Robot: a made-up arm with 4 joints.
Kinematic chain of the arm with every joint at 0, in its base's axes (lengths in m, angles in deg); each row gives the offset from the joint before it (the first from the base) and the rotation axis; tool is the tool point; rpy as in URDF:
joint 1: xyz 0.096 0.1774 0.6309 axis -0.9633 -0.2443 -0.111
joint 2: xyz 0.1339 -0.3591 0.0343 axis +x
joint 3: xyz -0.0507 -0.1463 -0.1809 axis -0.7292 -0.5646 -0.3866
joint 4: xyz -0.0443 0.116 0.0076 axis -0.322 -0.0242 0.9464
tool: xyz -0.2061 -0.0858 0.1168 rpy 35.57 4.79 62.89
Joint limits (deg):
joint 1: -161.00..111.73
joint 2: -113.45..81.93
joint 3: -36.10..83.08
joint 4: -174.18..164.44
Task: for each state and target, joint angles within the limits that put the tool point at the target. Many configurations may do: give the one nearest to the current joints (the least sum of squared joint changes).
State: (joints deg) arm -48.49 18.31 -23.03 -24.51
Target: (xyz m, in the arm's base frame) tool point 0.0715 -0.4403 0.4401
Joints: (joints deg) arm -26.10 -14.22 -36.10 22.37
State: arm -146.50 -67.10 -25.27 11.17
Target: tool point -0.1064 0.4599 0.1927
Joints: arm -157.88 -60.55 -29.08 15.91
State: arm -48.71 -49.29 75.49 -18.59
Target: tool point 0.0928 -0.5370 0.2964
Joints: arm -21.85 -80.84 83.08 -32.81
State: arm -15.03 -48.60 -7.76 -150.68
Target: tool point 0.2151 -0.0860 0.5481
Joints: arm -17.22 -55.69 -2.70 -168.34
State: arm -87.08 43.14 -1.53 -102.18
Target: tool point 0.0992 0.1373 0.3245
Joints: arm -110.37 40.64 -3.17 -128.31
